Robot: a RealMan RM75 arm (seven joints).
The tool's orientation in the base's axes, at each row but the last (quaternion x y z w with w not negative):
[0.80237, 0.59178, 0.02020, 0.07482]
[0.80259, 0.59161, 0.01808, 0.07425]
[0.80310, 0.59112, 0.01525, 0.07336]
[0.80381, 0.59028, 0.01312, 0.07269]
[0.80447, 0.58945, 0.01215, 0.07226]
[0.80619, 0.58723, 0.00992, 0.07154]
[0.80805, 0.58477, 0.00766, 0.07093]
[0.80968, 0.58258, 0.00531, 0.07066]
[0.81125, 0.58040, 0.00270, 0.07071]
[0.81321, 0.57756, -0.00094, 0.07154]
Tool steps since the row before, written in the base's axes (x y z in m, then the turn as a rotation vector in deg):
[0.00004, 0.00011, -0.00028, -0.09, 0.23, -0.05]
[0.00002, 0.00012, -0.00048, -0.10, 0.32, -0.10]
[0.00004, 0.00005, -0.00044, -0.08, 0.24, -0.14]
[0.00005, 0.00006, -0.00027, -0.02, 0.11, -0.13]
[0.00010, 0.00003, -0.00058, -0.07, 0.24, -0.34]
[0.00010, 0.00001, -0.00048, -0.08, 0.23, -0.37]
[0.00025, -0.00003, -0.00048, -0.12, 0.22, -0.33]
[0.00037, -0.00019, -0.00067, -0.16, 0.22, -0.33]
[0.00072, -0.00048, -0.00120, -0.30, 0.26, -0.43]
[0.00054, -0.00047, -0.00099, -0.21, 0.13, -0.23]
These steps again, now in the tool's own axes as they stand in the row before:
[0.00013, -0.00003, 0.00027, 0.20, -0.16, 0.02]
[0.00015, -0.00008, 0.00046, 0.28, -0.20, 0.06]
[0.00009, -0.00004, 0.00043, 0.21, -0.16, 0.11]
[0.00009, -0.00001, 0.00027, 0.11, -0.07, 0.12]
[0.00010, 0.00001, 0.00058, 0.23, -0.18, 0.30]
[0.00007, 0.00003, 0.00048, 0.22, -0.19, 0.33]
[0.00008, 0.00019, 0.00050, 0.19, -0.22, 0.29]
[-0.00001, 0.00033, 0.00072, 0.18, -0.26, 0.29]
[-0.00012, 0.00069, 0.00130, 0.18, -0.42, 0.37]
[-0.00018, 0.00054, 0.00108, 0.07, -0.27, 0.20]

